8 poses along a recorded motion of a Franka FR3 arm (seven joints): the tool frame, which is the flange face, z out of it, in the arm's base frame.
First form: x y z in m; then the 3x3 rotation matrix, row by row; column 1 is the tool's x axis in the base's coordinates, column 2 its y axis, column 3 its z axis. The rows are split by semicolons.
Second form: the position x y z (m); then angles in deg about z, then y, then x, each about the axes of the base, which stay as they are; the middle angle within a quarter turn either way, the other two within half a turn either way. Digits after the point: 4 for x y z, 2 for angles. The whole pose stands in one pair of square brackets.
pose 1, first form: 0.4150 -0.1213 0.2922; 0.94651 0.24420 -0.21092; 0.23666 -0.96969 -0.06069; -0.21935 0.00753 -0.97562
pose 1, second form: [0.4150 -0.1213 0.2922 -14.47 -12.18 176.44]
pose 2, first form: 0.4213 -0.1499 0.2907; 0.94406 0.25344 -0.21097; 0.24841 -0.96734 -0.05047; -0.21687 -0.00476 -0.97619
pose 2, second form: [0.4213 -0.1499 0.2907 -15.03 -12.18 177.04]
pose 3, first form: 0.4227 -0.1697 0.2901; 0.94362 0.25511 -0.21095; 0.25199 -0.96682 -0.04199; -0.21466 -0.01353 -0.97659
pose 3, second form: [0.4227 -0.1697 0.2901 -15.13 -12.18 177.54]
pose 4, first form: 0.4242 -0.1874 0.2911; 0.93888 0.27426 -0.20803; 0.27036 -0.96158 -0.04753; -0.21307 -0.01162 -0.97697
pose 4, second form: [0.4242 -0.1874 0.2911 -16.28 -12.01 177.21]
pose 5, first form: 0.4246 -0.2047 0.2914; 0.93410 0.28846 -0.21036; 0.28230 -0.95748 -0.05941; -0.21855 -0.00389 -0.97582
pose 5, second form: [0.4246 -0.2047 0.2914 -17.16 -12.14 176.52]
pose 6, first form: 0.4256 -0.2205 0.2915; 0.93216 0.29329 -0.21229; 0.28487 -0.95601 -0.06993; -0.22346 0.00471 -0.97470
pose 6, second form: [0.4256 -0.2205 0.2915 -17.47 -12.26 175.90]
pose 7, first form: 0.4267 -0.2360 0.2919; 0.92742 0.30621 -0.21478; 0.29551 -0.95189 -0.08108; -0.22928 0.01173 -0.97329
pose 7, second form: [0.4267 -0.2360 0.2919 -18.27 -12.40 175.24]
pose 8, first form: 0.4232 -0.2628 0.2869; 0.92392 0.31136 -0.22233; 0.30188 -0.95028 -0.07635; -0.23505 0.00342 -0.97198
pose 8, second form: [0.4232 -0.2628 0.2869 -18.62 -12.85 175.51]
